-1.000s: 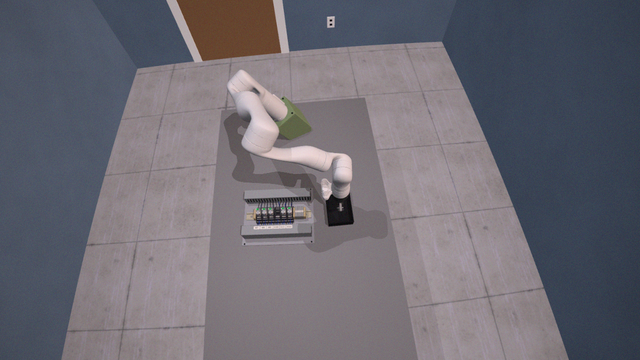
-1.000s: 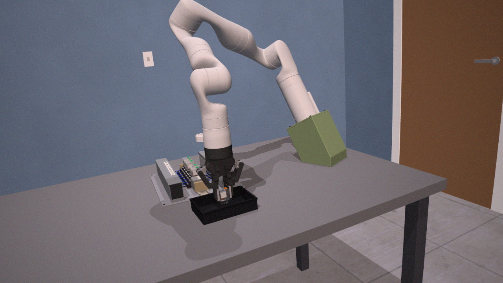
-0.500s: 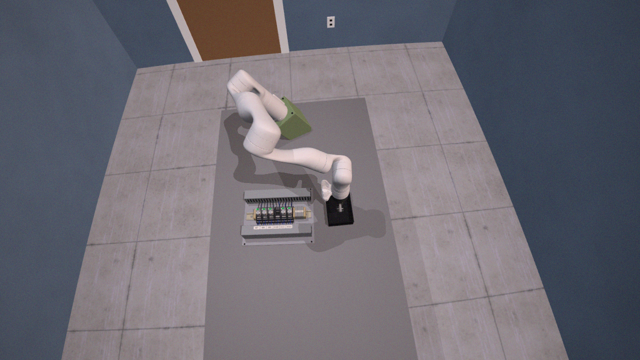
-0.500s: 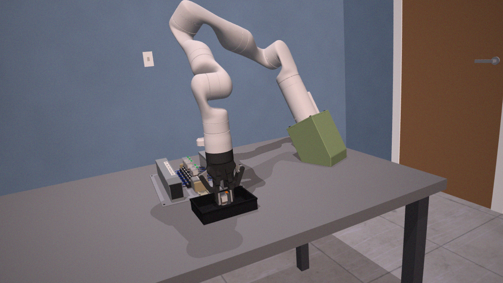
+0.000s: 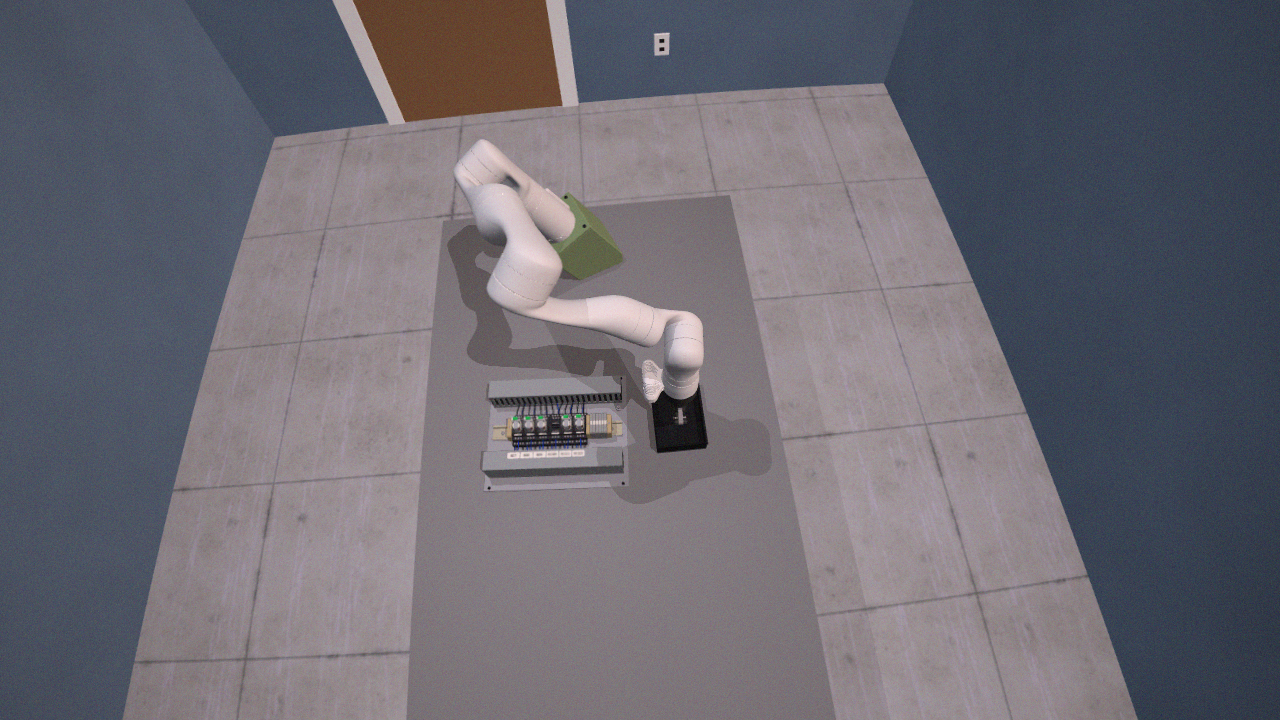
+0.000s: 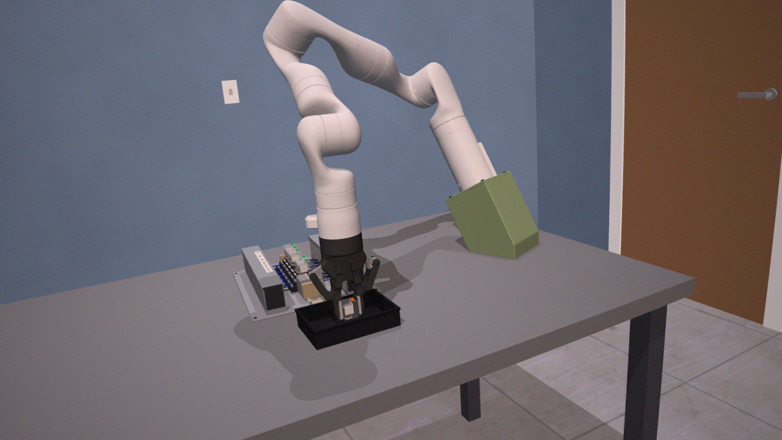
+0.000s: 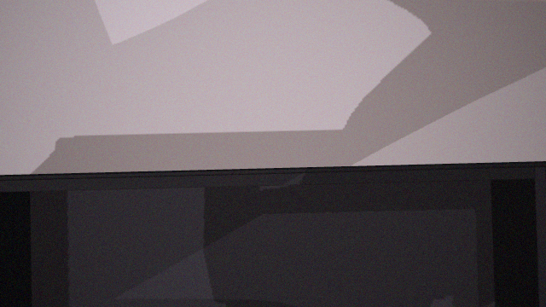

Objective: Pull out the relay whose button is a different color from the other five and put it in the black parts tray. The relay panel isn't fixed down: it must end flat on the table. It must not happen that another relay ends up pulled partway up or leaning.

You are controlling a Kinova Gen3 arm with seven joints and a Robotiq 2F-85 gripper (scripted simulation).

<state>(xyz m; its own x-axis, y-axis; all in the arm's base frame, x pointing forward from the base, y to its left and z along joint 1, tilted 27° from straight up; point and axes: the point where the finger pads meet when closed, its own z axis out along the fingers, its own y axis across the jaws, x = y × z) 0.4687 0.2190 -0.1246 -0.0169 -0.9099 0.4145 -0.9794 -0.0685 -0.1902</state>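
Right now my hand is 1 cm above the relay. From my hand the other things lie so: black parts tray (2 cm below); then relay panel (28 cm to the right, 2 cm ahead).
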